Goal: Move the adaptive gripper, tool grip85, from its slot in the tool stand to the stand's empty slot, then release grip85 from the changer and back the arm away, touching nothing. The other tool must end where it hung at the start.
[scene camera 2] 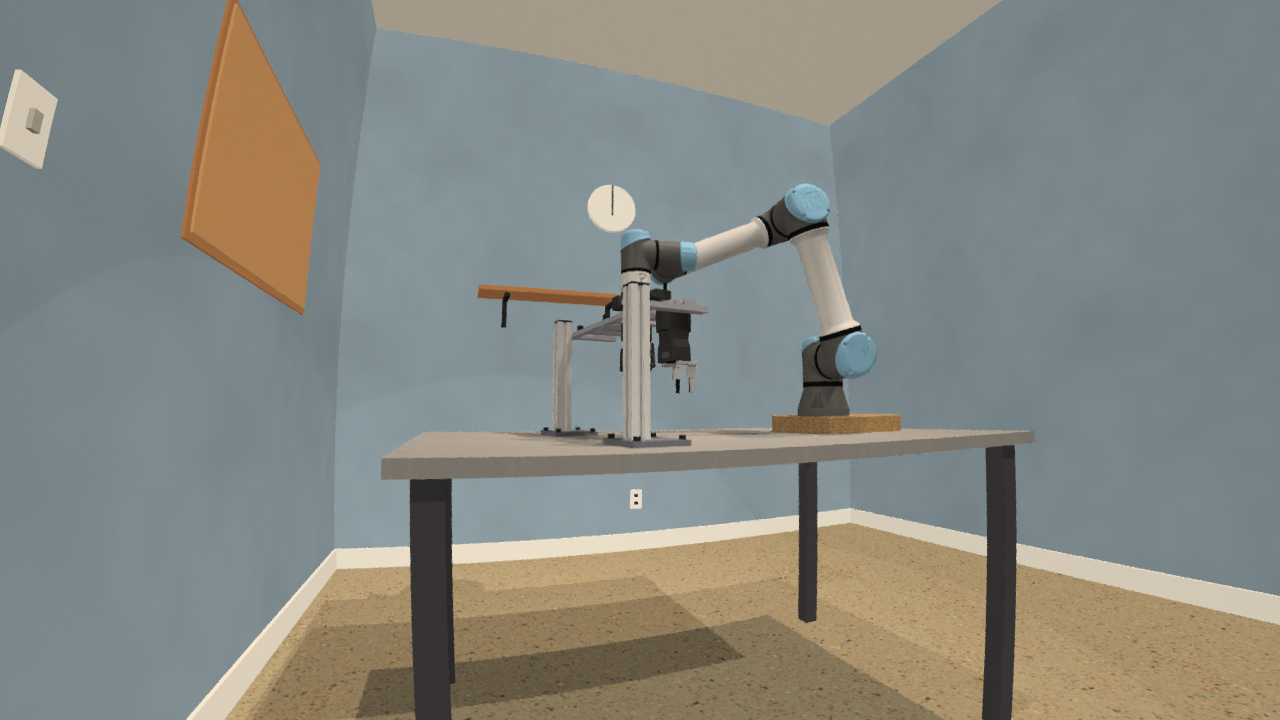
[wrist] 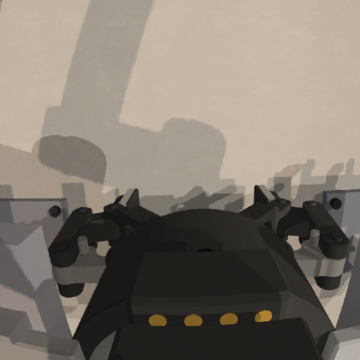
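Pixels of known places: arm's base, link origin: (scene camera 2: 823, 415).
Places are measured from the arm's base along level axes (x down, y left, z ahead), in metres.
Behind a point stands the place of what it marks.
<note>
My gripper (wrist: 197, 196), the black adaptive grip85, is on the arm's changer and points down. Its fingers are spread wide with no object between them in the wrist view. In scene camera 2 it is mostly hidden behind the near post, with dark parts showing at both sides. The tool stand (scene camera 2: 636, 376) @(x -0.083, y 0.390, z 0.639 m) has two upright posts and grey holder plates. Grey stand parts flank grip85 closely at left and right in the wrist view; whether they touch it cannot be told. The other tool (scene camera 2: 674, 338) @(x -0.168, y 0.323, z 0.545 m), dark with light-grey fingers, hangs from the stand to the right of the near post.
An orange shelf board (scene camera 2: 544, 294) with dark brackets is behind the stand at about holder height. The arm's base stands on a wooden block (scene camera 2: 863, 424) @(x 0.026, y 0.129, z -0.048 m) at the right of the table (scene camera 2: 501, 465) @(x 0.060, y 0.593, z 0.874 m). Stand feet with dark bolts (wrist: 335, 203) show beyond the fingers in the wrist view.
</note>
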